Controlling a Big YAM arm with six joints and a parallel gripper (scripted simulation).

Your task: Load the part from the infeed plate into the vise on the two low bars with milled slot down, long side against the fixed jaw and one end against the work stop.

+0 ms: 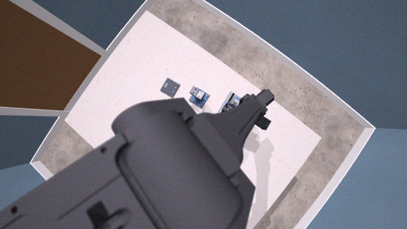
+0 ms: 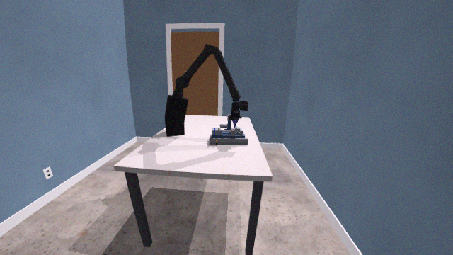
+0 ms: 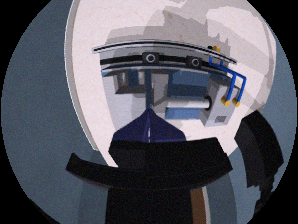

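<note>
The part is 2 cm ahead of my hand and 3 cm below it. From my hand the other things lie so: dark square plate (3 cm behind, 41 cm to the left, 11 cm below).
</note>
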